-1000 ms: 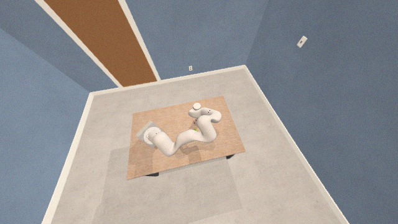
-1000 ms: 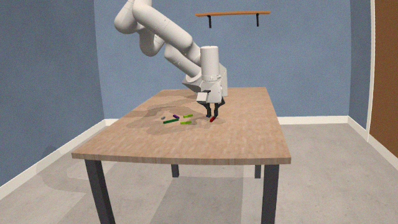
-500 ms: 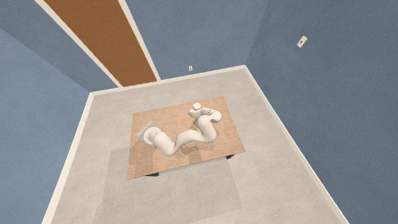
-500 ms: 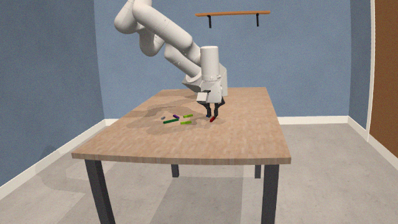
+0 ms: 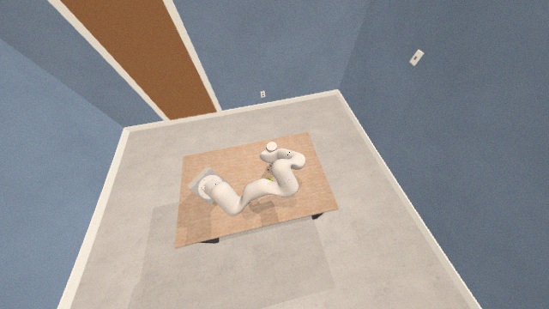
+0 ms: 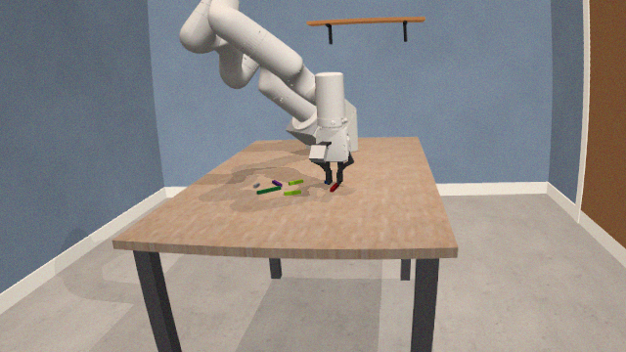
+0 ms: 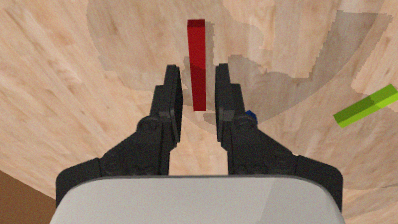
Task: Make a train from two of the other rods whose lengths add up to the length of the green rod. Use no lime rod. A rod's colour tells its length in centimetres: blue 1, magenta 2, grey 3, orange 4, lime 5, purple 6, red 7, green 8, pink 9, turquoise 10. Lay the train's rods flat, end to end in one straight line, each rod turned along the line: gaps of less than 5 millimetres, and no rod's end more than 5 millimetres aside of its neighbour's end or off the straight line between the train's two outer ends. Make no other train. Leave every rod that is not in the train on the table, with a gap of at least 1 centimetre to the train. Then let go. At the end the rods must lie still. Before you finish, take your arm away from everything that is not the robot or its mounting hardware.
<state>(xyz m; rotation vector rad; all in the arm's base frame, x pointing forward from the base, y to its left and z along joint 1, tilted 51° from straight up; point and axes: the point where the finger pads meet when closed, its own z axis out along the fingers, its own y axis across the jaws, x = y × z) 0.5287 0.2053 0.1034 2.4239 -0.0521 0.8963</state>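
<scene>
My hand is 3 cm above the red rod. The rest, counted from my hand: blue rod: 6 cm behind, 3 cm to the right, 3 cm below; purple rod: 19 cm to the right, 7 cm behind, 3 cm below; green rod: 20 cm to the right, 3 cm below.
</scene>
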